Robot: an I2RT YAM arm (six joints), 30 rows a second.
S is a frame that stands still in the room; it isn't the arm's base.
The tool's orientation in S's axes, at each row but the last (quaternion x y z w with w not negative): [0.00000 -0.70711 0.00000 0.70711]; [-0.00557 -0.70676 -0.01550 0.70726]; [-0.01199 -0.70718 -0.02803 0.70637]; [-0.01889 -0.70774 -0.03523 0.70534]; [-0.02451 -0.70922 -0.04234 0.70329]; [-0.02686 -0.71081 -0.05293 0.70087]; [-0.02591 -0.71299 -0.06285 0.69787]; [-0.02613 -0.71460 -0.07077 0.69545]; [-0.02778 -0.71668 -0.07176 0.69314]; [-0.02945 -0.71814 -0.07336 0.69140]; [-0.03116 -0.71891 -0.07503 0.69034]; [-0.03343 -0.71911 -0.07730 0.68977]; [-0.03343 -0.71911 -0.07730 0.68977]
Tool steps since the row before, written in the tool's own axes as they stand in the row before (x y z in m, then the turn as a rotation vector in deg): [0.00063 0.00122 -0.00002 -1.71 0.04 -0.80]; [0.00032 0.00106 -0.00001 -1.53 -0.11 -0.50]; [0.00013 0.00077 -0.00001 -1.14 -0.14 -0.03]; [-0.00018 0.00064 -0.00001 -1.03 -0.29 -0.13]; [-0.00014 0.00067 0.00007 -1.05 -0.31 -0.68]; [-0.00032 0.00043 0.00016 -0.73 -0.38 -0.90]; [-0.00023 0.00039 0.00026 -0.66 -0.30 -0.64]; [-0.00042 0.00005 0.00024 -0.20 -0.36 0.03]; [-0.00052 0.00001 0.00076 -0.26 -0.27 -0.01]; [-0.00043 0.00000 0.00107 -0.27 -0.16 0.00]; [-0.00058 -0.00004 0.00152 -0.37 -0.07 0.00]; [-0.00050 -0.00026 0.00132 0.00 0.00 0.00]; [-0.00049 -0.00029 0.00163 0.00 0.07 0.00]
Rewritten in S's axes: [0.00002 0.00122 0.00063 0.80 0.04 -1.71]; [0.00004 0.00105 0.00033 0.50 -0.10 -1.53]; [0.00005 0.00077 0.00015 0.02 -0.12 -1.14]; [0.00006 0.00064 -0.00017 0.11 -0.28 -1.04]; [-0.00001 0.00068 -0.00012 0.66 -0.35 -1.05]; [-0.00011 0.00046 -0.00031 0.86 -0.45 -0.73]; [-0.00020 0.00043 -0.00021 0.61 -0.34 -0.66]; [-0.00022 0.00011 -0.00042 -0.07 -0.34 -0.22]; [-0.00073 0.00015 -0.00054 -0.02 -0.25 -0.28]; [-0.00104 0.00018 -0.00046 -0.01 -0.14 -0.28]; [-0.00148 0.00022 -0.00064 0.01 -0.05 -0.37]; [-0.00132 -0.00002 -0.00056 0.00 0.00 0.00]; [-0.00163 0.00000 -0.00057 0.01 0.07 0.00]
